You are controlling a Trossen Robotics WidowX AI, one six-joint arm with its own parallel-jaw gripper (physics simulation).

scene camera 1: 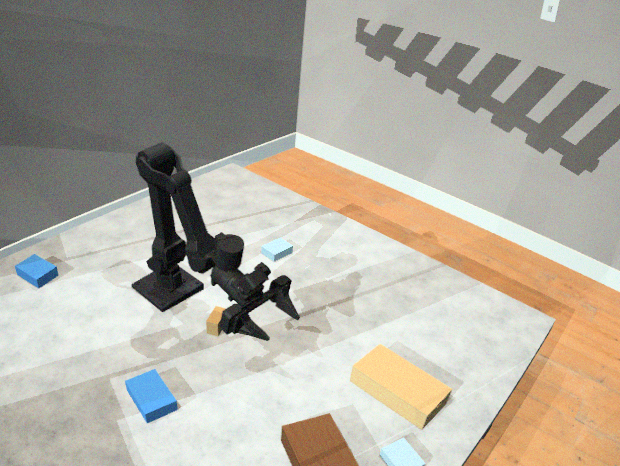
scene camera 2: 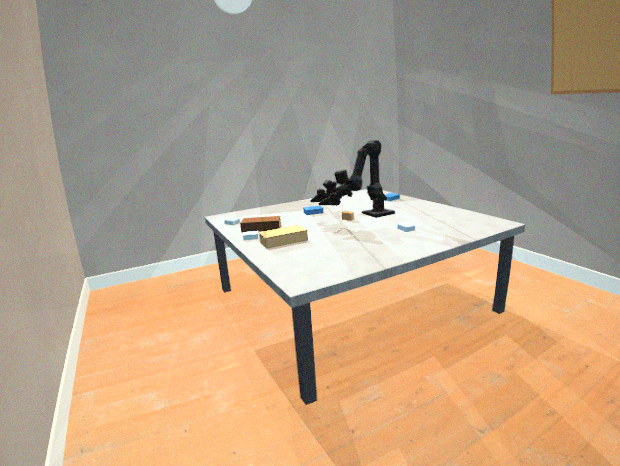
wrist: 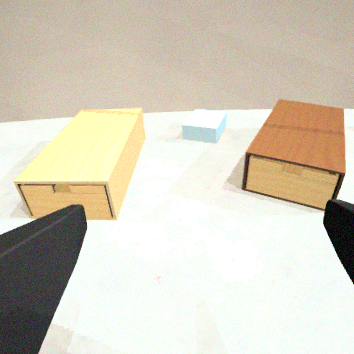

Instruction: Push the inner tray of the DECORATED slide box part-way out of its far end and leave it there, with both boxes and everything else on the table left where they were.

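Frame: origin at the arm's base, x ahead, y left, z up, level; centimetres.
Seen in the pictures: gripper, fingertip midpoint: (scene camera 1: pixel 284 328) (scene camera 2: pixel 314 202) (wrist: pixel 205 214); arm's base, link origin: (scene camera 1: pixel 169 282) (scene camera 2: pixel 378 211).
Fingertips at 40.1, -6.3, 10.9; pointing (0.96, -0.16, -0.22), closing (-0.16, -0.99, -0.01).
Offsets run from my fingertips to a thing's top centre, as dx, dy, dz. "spot": to the spot under its first point.
A pale yellow wood slide box @[+25.1, +8.8, -7.4] (scene camera 1: pixel 400 383) (scene camera 2: pixel 285 237) (wrist: pixel 82 150) and a brown slide box @[+21.8, -18.5, -7.4] (scene camera 1: pixel 318 443) (scene camera 2: pixel 260 223) (wrist: pixel 302 132) lie on the table. The brown top carries a darker cross band in the wrist view; I cannot tell if it is decoration or shadow. In the wrist view, the yellow box's inner tray @[spot: +14.6, +7.3, -10.0] (wrist: pixel 97 201) and the brown box's inner tray @[+21.8, -18.5, -8.0] (wrist: pixel 290 181) look about flush at their near ends; the far ends are hidden. My gripper (scene camera 1: pixel 283 328) (scene camera 2: pixel 316 201) (wrist: pixel 205 214) is open and empty, above the table on the arm-base side, apart from both boxes.
A light-blue block @[+33.5, -8.1, -10.0] (scene camera 1: pixel 402 453) (scene camera 2: pixel 250 235) (wrist: pixel 204 126) lies between the boxes. Blue blocks @[-16.7, -24.5, -9.4] (scene camera 1: pixel 151 394) (scene camera 2: pixel 313 210), a small tan block @[-20.2, +2.2, -8.5] (scene camera 1: pixel 214 321) (scene camera 2: pixel 347 215) and another light-blue block @[-26.6, +37.4, -10.0] (scene camera 1: pixel 277 248) (scene camera 2: pixel 405 227) lie nearer the arm base.
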